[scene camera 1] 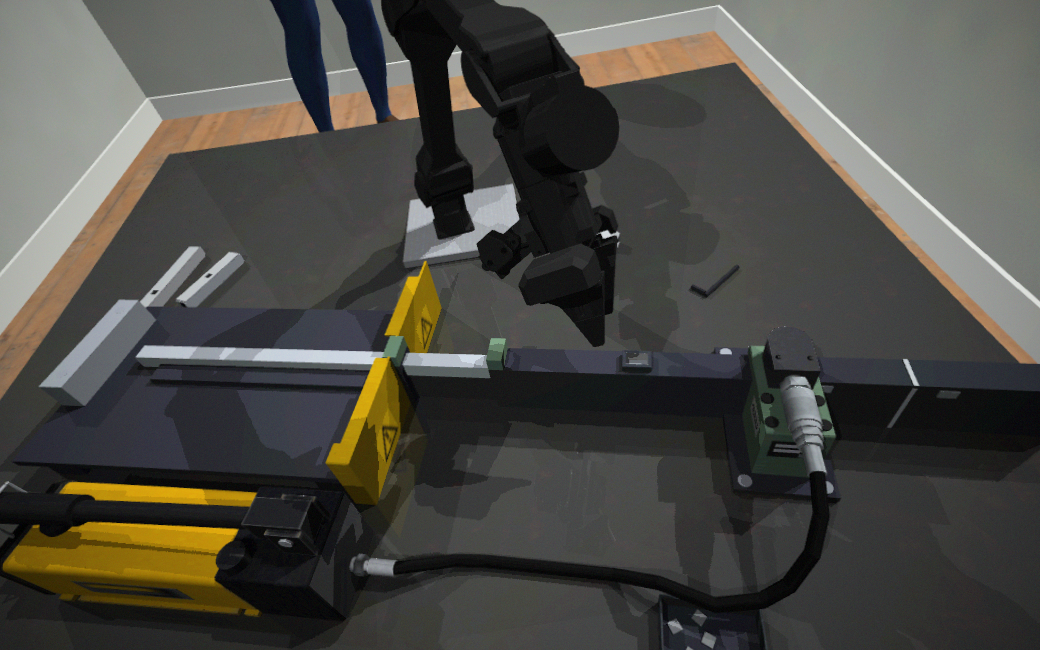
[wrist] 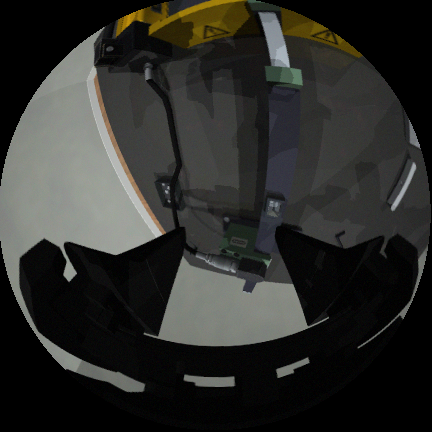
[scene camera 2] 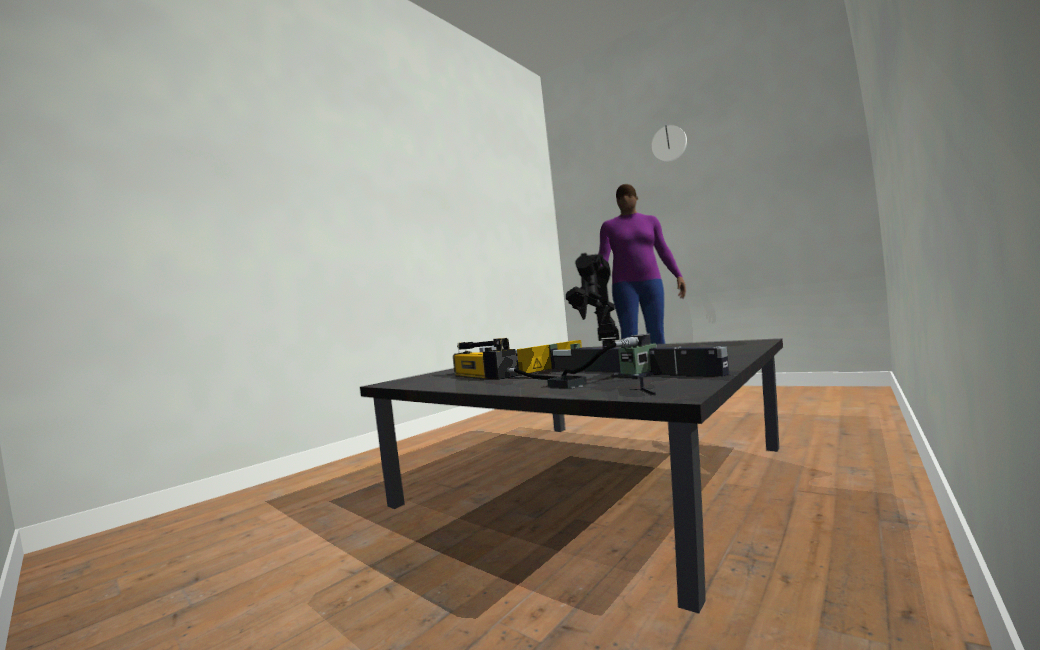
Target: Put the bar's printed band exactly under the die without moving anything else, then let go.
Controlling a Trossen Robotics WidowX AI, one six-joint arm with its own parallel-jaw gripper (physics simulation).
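Note:
A long pale bar lies along the dark plate and passes through a gap in the yellow guard, up to a small green block. I cannot make out a printed band on it. A green press head with a dark block on top straddles the dark rail. The die cannot be made out. My gripper is open and empty, above and behind the rail, between the green block and the press head in scene camera 1.
A small metal block sits on the dark rail. The yellow guard stands upright. A black hose joins the yellow pump to the press head. A hex key lies behind.

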